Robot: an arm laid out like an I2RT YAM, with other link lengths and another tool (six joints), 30 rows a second.
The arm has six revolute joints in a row. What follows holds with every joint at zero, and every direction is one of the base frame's.
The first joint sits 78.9 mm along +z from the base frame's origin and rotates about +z.
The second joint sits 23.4 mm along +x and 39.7 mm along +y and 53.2 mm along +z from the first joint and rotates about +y.
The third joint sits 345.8 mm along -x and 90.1 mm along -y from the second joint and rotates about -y.
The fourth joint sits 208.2 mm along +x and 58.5 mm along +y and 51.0 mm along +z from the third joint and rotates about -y.
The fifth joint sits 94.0 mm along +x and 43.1 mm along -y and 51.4 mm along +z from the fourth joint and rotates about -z.
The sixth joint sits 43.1 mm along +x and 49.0 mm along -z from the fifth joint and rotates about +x.
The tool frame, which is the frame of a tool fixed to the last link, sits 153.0 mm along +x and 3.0 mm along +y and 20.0 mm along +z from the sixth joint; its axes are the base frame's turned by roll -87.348, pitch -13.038 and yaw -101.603 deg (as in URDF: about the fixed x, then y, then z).
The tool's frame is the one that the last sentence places.
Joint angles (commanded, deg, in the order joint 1, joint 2, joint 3, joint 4, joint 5, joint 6), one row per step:
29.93, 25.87, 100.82, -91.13, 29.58, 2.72
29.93, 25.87, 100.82, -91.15, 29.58, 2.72
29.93, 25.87, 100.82, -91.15, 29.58, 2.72
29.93, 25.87, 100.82, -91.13, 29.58, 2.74
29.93, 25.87, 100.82, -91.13, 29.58, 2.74
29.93, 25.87, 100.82, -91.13, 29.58, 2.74
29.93, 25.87, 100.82, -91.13, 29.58, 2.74
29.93, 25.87, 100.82, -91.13, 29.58, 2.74
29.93, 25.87, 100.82, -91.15, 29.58, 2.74
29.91, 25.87, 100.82, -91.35, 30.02, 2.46
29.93, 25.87, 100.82, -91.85, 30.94, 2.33
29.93, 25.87, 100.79, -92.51, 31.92, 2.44
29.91, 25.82, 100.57, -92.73, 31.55, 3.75
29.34, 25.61, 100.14, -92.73, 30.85, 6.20
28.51, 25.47, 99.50, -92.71, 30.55, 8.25
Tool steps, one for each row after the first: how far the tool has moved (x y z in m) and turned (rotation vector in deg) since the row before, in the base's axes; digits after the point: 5 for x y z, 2 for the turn. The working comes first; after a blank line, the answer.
Tool pose at each row, in the base's axes (x y z in m, rotation vector in deg; the steps are taken from these numbers as rounded here):
0.04613, -0.12347, 0.44491, -88.66, 75.06, -85.22
0.04612, -0.12348, 0.44482, -88.68, 75.07, -85.21
0.04612, -0.12348, 0.44482, -88.68, 75.07, -85.21
0.04613, -0.12348, 0.44492, -88.64, 75.08, -85.20
0.04613, -0.12348, 0.44492, -88.64, 75.08, -85.20
0.04613, -0.12348, 0.44492, -88.64, 75.08, -85.20
0.04613, -0.12348, 0.44492, -88.64, 75.08, -85.20
0.04613, -0.12348, 0.44492, -88.64, 75.08, -85.20
0.04612, -0.12349, 0.44483, -88.67, 75.08, -85.20
0.04595, -0.12499, 0.44410, -88.91, 75.24, -85.78
0.04565, -0.12828, 0.44227, -89.21, 75.87, -86.63
0.04517, -0.13192, 0.43969, -89.52, 76.78, -87.39
0.04523, -0.13108, 0.43757, -89.11, 77.62, -86.16
0.04397, -0.12998, 0.43523, -87.51, 79.59, -84.19
0.04296, -0.12983, 0.43222, -86.18, 81.81, -82.98

-0.00001, -0.00001, -0.00009, 0.00, 0.02, 0.00
0.00000, 0.00000, 0.00000, 0.00, 0.00, 0.00
0.00001, 0.00000, 0.00010, 0.03, -0.02, -0.01
0.00000, 0.00000, 0.00000, 0.00, 0.00, 0.00
0.00000, 0.00000, 0.00000, 0.00, 0.00, 0.00
0.00000, 0.00000, 0.00000, 0.00, 0.00, 0.00
0.00000, 0.00000, 0.00000, 0.00, 0.00, 0.00
-0.00001, -0.00001, -0.00009, -0.02, 0.02, 0.00
-0.00017, -0.00150, -0.00073, -0.48, 0.11, -0.38
-0.00030, -0.00329, -0.00183, -0.60, 0.31, -0.82
-0.00048, -0.00364, -0.00258, -0.50, 0.45, -0.97
0.00006, 0.00084, -0.00212, 1.17, 0.32, -0.01
-0.00126, 0.00110, -0.00234, 2.44, 0.18, -0.56
-0.00101, 0.00015, -0.00301, 1.82, 0.36, -1.10

